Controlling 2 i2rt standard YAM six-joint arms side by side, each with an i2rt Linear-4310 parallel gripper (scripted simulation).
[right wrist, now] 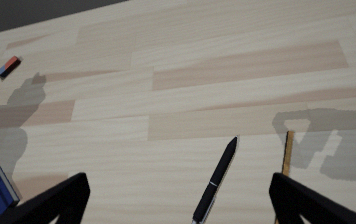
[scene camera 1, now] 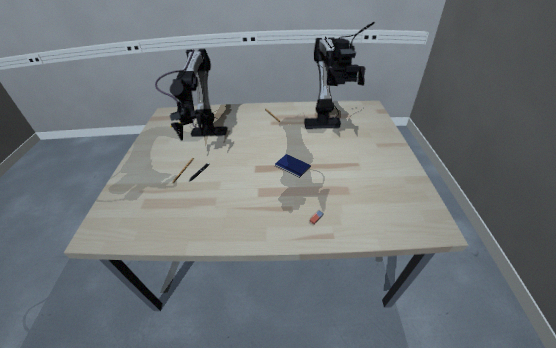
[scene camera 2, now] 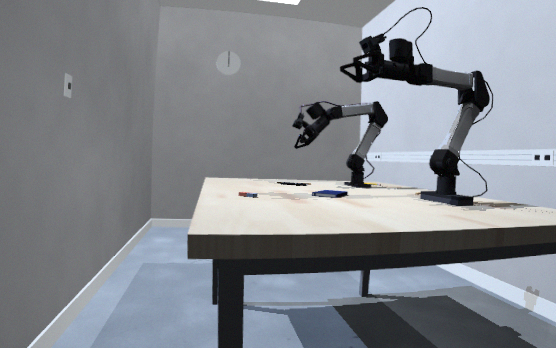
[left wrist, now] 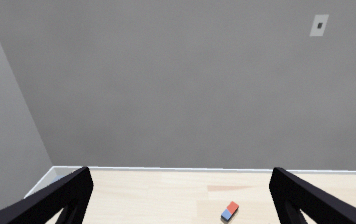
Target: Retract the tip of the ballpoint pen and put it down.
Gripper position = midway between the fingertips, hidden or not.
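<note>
Scene camera 2 shows me my left gripper (scene camera 2: 346, 64), and scene camera 1 has my left gripper too (scene camera 1: 350, 84). In the left wrist view you'd find my left gripper again (left wrist: 180, 176), while the right wrist view has my right gripper (right wrist: 179, 181).
</note>
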